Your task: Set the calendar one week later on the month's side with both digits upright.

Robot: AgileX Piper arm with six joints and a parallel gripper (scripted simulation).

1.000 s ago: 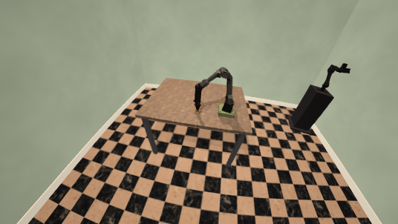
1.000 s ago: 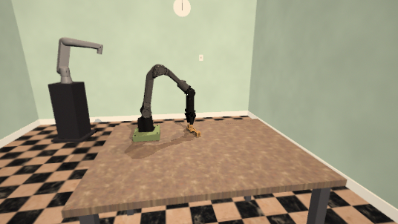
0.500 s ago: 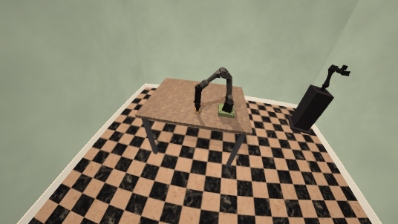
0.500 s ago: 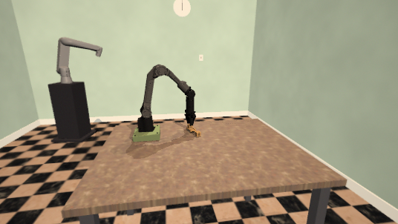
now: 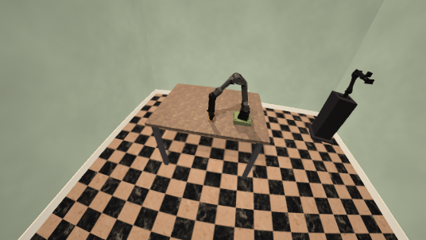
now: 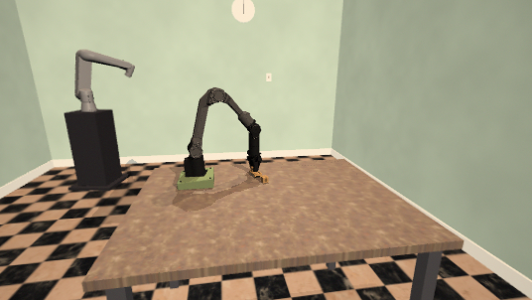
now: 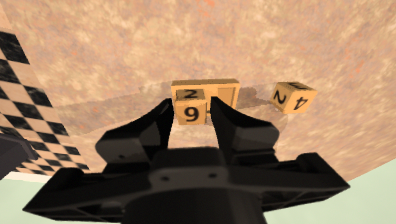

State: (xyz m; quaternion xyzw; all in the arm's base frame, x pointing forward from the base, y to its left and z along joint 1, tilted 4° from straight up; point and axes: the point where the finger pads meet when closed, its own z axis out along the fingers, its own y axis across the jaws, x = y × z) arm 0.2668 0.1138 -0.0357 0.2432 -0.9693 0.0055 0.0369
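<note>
My gripper is now 10 mm short of the orange tray, 10 mm to the left of it and 20 mm above it.
</note>
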